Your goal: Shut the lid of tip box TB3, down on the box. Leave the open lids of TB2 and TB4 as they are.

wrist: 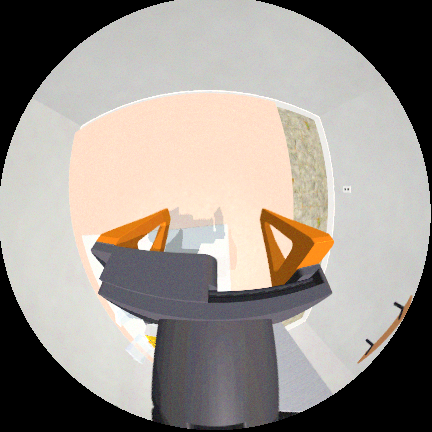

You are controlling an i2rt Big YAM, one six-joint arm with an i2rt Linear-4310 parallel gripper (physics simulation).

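Places are measured from the arm's base along level axes (x right, y ahead, z up), in metres.
Pixels of known places: gripper, between the fingertips: (214, 213).
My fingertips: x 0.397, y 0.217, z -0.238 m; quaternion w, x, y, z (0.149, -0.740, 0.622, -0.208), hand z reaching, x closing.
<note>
Ahead of a thing's pixels: the offset from my fingertips to its top centre. "spot": to the spot under its first point. Level surfaces: height alone.
My gripper (214, 213) is open, with its two orange fingers wide apart and nothing between them. It is above the peach-coloured table top @[dz -0.168 m] (180, 150). At the lower left of the wrist view, beyond the gripper body, pale translucent box-like shapes @[spot: dx -0.495, dy +0.186, dz -0.061 m] (137, 348) show in part, with a small yellow patch @[spot: dx -0.491, dy +0.142, dz -0.108 m] (151, 341) beside them. They are partly hidden by the gripper and the arm. I cannot tell whether any of them is TB3, TB2 or TB4, or how their lids stand.
A white flat area (223, 270) lies on the table under the gripper, with grey-blue shadows across it. A mottled green-brown strip (310, 170) runs along the right. A wooden board with black pegs (385, 334) is at the far lower right, by grey walls.
</note>
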